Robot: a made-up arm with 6 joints. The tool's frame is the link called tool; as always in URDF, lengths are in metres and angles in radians.
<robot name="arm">
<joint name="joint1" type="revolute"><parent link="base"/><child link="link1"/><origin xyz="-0.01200 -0.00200 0.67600" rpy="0.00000 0.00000 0.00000"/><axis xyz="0 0 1"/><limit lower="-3.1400" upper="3.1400"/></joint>
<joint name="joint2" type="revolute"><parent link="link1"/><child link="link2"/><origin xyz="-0.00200 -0.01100 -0.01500" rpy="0.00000 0.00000 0.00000"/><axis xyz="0 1 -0.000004"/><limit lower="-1.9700" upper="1.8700"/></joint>
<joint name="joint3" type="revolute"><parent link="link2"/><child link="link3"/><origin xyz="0.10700 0.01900 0.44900" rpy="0.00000 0.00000 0.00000"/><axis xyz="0 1 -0.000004"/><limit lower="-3.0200" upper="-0.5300"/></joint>
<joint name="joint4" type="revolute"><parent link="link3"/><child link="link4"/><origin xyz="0.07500 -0.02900 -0.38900" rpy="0.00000 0.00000 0.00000"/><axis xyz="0 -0.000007 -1"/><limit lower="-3.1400" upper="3.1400"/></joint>
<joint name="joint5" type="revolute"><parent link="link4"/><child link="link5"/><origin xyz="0.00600 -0.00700 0.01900" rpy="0.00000 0.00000 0.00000"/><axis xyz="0 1 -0.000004"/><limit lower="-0.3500" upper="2.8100"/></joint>
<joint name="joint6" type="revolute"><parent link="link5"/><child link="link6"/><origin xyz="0.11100 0.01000 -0.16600" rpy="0.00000 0.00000 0.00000"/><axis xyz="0 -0.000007 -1"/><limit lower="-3.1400" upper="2.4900"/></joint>
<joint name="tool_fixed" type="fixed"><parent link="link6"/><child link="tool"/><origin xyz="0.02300 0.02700 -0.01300" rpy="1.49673 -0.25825 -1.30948"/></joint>
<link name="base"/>
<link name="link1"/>
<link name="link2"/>
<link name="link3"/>
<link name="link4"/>
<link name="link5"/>
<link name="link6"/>
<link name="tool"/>
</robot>
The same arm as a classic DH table. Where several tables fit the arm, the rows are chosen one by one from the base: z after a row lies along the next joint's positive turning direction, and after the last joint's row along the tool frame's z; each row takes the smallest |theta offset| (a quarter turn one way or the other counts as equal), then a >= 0, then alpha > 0; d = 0 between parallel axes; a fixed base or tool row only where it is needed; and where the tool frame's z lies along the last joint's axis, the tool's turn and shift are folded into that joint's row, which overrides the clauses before.
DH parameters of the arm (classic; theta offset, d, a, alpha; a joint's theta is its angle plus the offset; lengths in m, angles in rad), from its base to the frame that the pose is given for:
base (fixed): 0.1651 0 -0.0122 0
joint1: -0.1651 0.661 -0.002 -1.5708
joint2: -1.3369 0 0.4616 0
joint3: 1.3369 -0.021 0.075 -1.5708
joint4: 0 0.37 0.006 1.5708
joint5: 0 0.003 0.111 -1.5708
joint6: 1.3284 0.1769 -0.0207 -1.6424
tool (fixed): 0.2589 -0.0289 0 0
Joint limits (rad, base to tool): -3.14..3.14 -1.97..1.87 -3.02..-0.53 -3.14..3.14 -0.35..2.81 -3.14..2.49

